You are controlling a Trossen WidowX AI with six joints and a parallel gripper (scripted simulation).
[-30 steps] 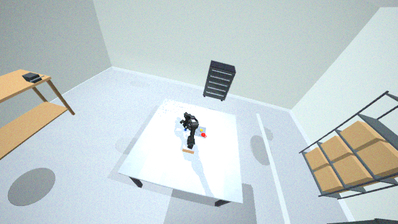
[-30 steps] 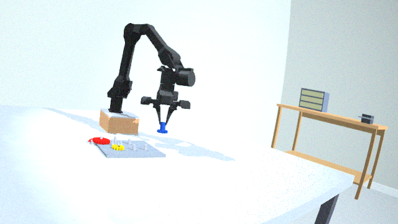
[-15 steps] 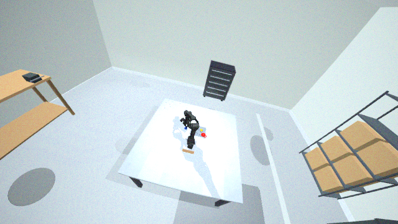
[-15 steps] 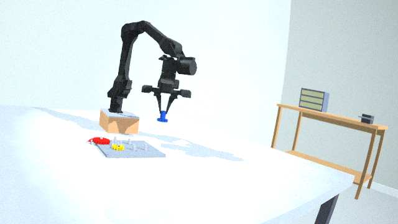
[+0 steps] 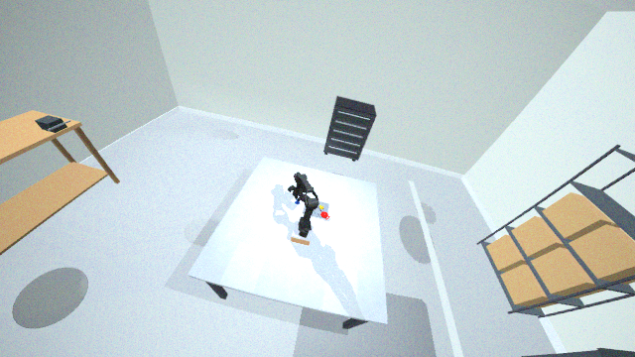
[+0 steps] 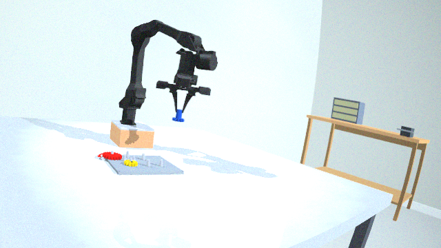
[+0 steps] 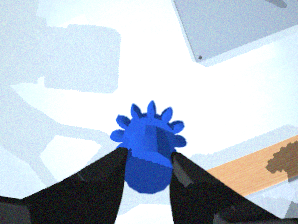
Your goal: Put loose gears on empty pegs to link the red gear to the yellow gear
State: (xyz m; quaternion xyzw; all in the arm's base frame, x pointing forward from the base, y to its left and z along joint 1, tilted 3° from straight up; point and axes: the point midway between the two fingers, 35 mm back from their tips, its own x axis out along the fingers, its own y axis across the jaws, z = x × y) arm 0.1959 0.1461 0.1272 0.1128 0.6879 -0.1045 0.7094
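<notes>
Right now the yellow gear is 18 cm to the right of my gripper tip, 15 cm ahead of it and 14 cm below it. Round my gripper tip: grey board 15 cm below, 14 cm to the right, 12 cm ahead; red gear 24 cm to the right, 14 cm below, 8 cm ahead; blue gear 1 cm below.
</notes>
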